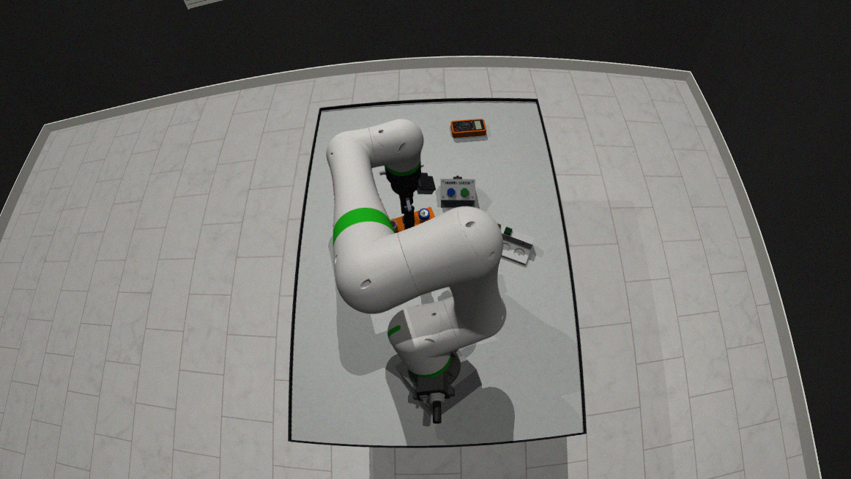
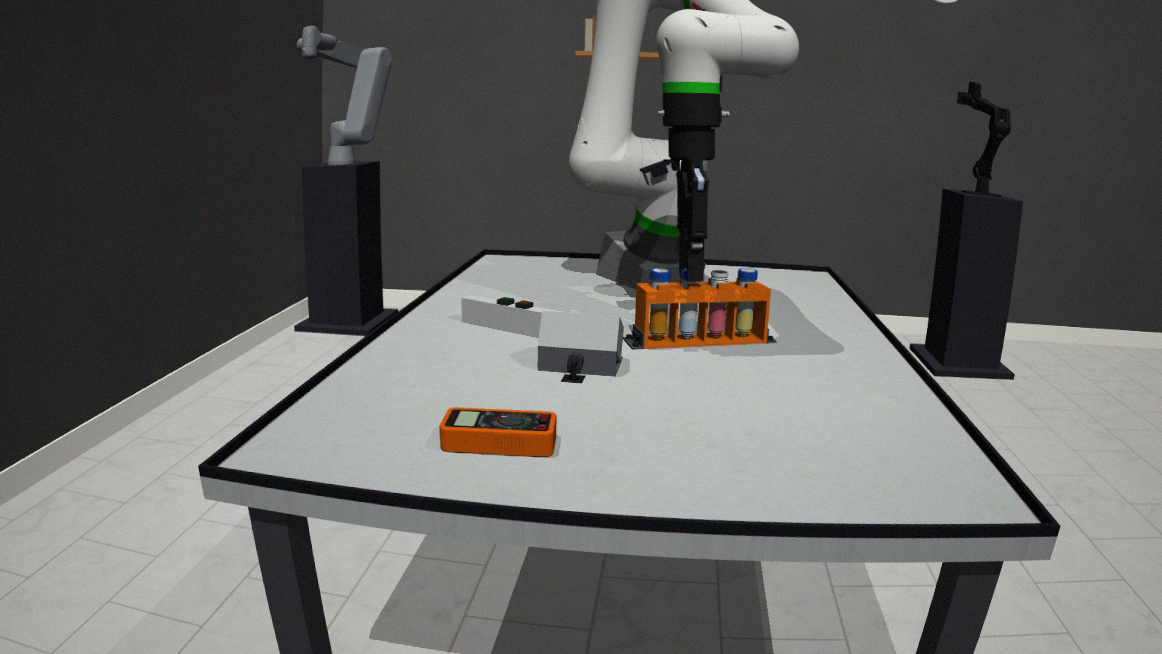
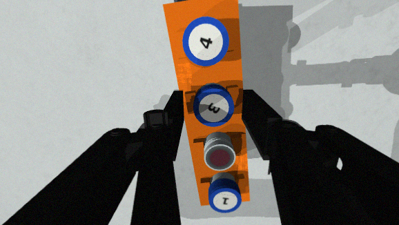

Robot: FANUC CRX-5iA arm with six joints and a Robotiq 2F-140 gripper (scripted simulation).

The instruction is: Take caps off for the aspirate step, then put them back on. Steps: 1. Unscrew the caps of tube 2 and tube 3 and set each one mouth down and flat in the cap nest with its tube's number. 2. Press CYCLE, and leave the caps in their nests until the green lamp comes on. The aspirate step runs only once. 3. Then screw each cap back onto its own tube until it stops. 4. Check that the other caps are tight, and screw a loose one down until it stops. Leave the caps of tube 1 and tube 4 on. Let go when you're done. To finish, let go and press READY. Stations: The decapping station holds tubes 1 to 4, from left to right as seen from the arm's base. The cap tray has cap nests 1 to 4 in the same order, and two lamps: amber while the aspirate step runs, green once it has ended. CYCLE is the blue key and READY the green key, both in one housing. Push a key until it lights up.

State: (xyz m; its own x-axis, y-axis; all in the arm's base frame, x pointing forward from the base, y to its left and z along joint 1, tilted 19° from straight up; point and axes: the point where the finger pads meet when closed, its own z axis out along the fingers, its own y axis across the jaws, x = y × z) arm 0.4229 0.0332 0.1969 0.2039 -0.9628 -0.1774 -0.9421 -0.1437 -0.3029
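The cap 3 is 3 cm below my hand. The rest, counted from my hand: blue key (13 cm ahead, 14 cm to the right, 8 cm below); then cap 1 (3 cm behind, 10 cm to the left, 3 cm below); then cap 4 (2 cm ahead, 5 cm to the right, 3 cm below).
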